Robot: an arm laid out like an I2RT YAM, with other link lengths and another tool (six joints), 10 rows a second.
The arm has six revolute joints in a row. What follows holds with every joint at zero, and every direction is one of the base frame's. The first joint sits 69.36 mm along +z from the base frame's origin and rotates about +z. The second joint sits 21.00 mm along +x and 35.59 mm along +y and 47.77 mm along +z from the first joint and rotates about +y. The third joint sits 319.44 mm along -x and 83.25 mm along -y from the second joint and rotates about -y. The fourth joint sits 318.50 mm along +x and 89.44 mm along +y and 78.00 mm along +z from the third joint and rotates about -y. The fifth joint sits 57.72 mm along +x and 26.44 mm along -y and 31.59 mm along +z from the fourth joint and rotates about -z. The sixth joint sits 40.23 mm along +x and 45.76 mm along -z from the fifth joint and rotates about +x. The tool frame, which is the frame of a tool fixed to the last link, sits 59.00 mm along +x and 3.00 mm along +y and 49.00 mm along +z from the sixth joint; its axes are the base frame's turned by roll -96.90, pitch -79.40 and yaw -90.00 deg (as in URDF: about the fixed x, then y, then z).
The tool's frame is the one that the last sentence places.
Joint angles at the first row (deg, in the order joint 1, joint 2, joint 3, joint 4, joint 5, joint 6):
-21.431 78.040 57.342 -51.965 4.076 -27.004
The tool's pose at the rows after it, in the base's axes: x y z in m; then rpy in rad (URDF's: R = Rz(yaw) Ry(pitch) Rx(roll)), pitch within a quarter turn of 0, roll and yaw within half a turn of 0:
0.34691 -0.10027 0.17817 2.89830 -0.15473 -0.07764
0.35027 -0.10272 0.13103 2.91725 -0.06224 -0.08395
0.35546 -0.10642 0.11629 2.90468 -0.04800 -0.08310
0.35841 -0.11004 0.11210 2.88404 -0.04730 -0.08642
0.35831 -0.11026 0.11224 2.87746 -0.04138 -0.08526
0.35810 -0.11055 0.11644 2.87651 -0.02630 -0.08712
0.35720 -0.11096 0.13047 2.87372 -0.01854 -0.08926
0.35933 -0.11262 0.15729 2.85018 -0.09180 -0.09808
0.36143 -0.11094 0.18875 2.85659 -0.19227 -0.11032
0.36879 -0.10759 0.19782 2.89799 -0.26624 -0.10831
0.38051 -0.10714 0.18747 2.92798 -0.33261 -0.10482
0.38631 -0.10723 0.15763 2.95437 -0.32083 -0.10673
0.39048 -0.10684 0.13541 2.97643 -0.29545 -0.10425
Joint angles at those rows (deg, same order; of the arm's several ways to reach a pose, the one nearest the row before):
-21.409 84.970 52.272 -46.785 4.164 -27.398
-21.410 91.591 50.631 -43.922 4.688 -27.224
-21.409 94.280 50.676 -41.846 5.607 -27.310
-21.432 95.241 50.894 -40.818 6.765 -27.180
-21.344 95.307 51.047 -41.124 7.224 -27.180
-21.299 95.197 51.899 -42.917 7.530 -27.047
-21.321 93.931 53.364 -46.041 7.814 -26.960
-21.322 90.367 54.172 -46.085 8.011 -26.392
-21.322 86.303 55.004 -45.648 6.284 -25.409
-21.322 85.515 55.003 -42.961 2.896 -25.190
-21.300 87.023 53.539 -36.752 0.229 -25.037
-21.322 90.652 51.617 -32.229 -1.039 -25.016
-21.299 93.930 51.047 -30.108 -1.934 -25.255

